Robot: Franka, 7 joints.
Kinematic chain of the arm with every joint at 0, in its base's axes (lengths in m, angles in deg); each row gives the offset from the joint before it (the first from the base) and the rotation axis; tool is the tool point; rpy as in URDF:
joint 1: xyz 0 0 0.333 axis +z
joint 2: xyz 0 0 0 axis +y
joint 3: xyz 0 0 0.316 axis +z
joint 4: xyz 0.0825 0 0 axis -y
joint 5: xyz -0.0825 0 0.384 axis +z
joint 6: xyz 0 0 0 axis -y
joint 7: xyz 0.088 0 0 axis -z
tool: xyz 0 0 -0.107 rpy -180 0 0
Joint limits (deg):
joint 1: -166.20..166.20
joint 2: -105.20..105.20
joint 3: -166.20..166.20
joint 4: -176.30..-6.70
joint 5: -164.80..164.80
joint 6: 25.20..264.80
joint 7: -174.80..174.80
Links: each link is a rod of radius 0.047 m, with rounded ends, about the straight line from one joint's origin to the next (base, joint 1, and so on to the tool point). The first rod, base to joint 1, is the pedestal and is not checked.
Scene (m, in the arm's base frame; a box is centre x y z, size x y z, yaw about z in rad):
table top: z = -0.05
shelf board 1: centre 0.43 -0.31 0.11 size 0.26 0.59 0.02 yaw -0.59
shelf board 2: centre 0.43 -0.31 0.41 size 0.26 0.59 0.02 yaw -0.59
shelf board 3: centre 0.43 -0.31 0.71 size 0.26 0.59 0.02 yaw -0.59
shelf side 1: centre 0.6 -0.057 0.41 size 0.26 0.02 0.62 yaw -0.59
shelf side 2: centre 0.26 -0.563 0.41 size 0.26 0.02 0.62 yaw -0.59
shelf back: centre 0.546 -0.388 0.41 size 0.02 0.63 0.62 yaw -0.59
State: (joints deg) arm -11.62 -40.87 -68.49 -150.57 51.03 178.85 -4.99
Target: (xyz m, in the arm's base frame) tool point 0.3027 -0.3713 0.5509
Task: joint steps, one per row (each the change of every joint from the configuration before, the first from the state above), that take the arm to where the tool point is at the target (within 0.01 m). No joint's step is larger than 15 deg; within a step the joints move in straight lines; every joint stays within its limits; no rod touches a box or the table.
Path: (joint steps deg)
1: 0.69 -9.89 12.54 -4.24 -0.21 0.63 0.00
2: 0.69 -9.89 12.53 -4.23 -0.20 0.63 0.00
3: 0.68 -9.89 12.54 -4.24 -0.21 0.62 0.00
4: 6.35 11.93 -5.12 8.72 -1.21 -1.88 0.00
5: 6.34 11.93 -5.12 8.72 -1.21 -1.88 0.00
6: 6.35 11.93 -5.12 8.72 -1.22 -1.88 0.00

